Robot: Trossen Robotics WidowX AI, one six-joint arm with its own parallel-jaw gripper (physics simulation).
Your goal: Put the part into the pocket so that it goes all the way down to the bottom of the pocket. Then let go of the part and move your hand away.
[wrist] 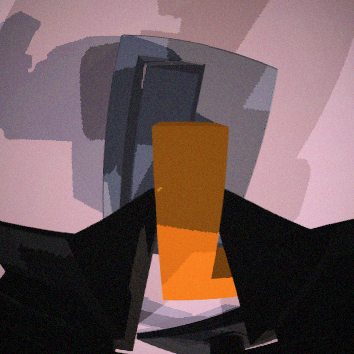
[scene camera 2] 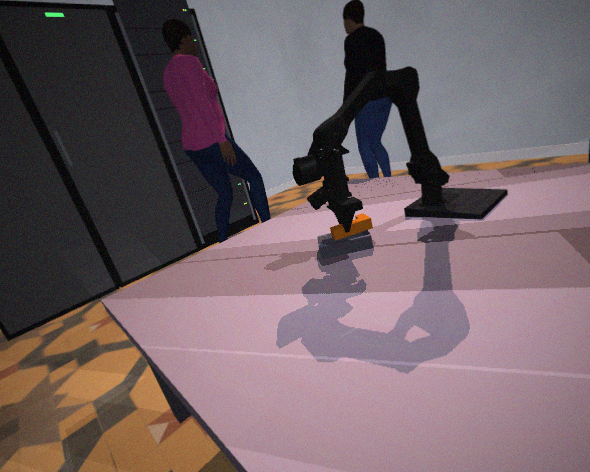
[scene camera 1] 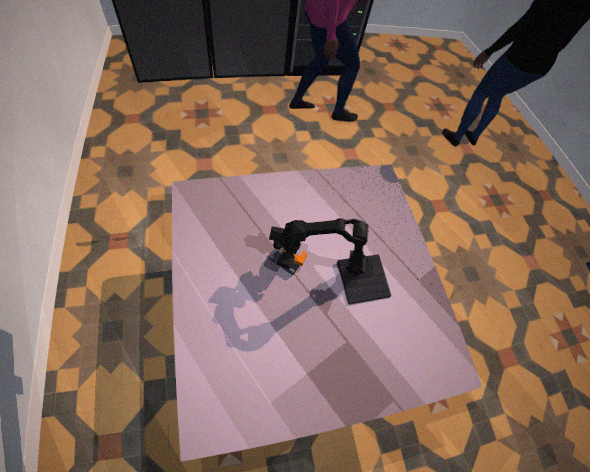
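Where they show: gripper, fingertip midpoint: [wrist: 186, 195] [scene camera 2: 345, 230] [scene camera 1: 289, 256]; arm's base, origin of the base link: [wrist: 227, 337] [scene camera 2: 432, 202] [scene camera 1: 354, 268].
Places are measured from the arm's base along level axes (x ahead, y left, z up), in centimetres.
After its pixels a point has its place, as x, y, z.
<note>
The orange L-shaped part [scene camera 1: 301, 258] @(23.6, -11.8, 4.2) [scene camera 2: 352, 227] @(27.9, -13.1, 3.1) [wrist: 190, 170] @(29.5, -16.7, 4.0) is held between the fingers of my gripper [scene camera 1: 290, 259] @(28.0, -15.3, 2.3) [scene camera 2: 348, 229] @(28.0, -15.3, 2.3) [wrist: 186, 195] @(28.0, -15.3, 2.3), which is shut on it. In scene camera 2 the part is tilted, its left end lower, just above the dark grey block [scene camera 2: 356, 245] @(31.3, -11.0, -0.6) [wrist: 237, 90] @(30.1, -21.1, 1.2). The block's pocket [wrist: 167, 97] @(32.6, -18.1, -1.9) is a long recess. In the wrist view part of it shows beyond the part's far end and to its left; the part hides the rest. The part is outside the pocket. Whether its low end touches the block I cannot tell.
The arm's black base plate [scene camera 1: 367, 287] @(-2.1, 10.5, -0.7) [scene camera 2: 475, 202] @(0.4, 11.8, -0.8) stands on the pink table top [scene camera 1: 215, 400] @(77.3, 32.0, -2.4) [scene camera 2: 400, 425] @(74.5, 15.0, -2.4). Two people [scene camera 1: 327, 30] [scene camera 1: 535, 55] [scene camera 2: 192, 100] [scene camera 2: 367, 55] stand beyond the table, near dark cabinets [scene camera 1: 170, 35] [scene camera 2: 60, 100]. Arm shadows fall across the table.
</note>
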